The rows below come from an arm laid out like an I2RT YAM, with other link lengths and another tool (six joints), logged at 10 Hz.
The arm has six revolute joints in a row. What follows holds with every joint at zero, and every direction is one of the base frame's.
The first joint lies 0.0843 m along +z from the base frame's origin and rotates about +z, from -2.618 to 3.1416 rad.
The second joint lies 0.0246 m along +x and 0.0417 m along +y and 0.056 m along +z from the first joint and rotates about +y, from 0 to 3.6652 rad.
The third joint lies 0.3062 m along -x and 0.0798 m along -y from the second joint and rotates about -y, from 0 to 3.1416 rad.
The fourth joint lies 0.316 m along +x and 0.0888 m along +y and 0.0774 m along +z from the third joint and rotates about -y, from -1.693 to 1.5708 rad.
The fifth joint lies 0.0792 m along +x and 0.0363 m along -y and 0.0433 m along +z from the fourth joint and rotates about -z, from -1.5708 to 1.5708 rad.
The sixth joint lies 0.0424 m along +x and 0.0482 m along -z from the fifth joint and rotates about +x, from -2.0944 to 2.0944 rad.
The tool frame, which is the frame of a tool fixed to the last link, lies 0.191 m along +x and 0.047 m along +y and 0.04 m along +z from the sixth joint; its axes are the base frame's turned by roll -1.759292, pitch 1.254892 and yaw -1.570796 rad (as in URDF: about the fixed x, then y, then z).
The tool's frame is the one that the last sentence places.
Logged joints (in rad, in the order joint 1, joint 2, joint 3, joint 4, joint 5, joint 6), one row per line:
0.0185, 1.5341, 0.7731, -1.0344, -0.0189, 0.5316
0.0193, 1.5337, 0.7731, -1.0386, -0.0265, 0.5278
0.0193, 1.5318, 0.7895, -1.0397, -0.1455, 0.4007
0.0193, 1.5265, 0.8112, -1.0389, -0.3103, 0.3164
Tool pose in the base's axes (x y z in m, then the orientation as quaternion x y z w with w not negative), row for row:
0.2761, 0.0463, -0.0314, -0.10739, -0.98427, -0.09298, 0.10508
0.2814, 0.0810, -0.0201, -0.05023, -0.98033, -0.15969, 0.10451
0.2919, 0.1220, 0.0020, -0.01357, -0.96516, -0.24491, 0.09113
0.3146, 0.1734, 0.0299, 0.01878, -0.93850, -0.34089, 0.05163
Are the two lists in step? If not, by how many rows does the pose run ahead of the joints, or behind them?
The pose runs 1 row ahead of the joints: the pose in row i belongs to the joints in row i + 1.
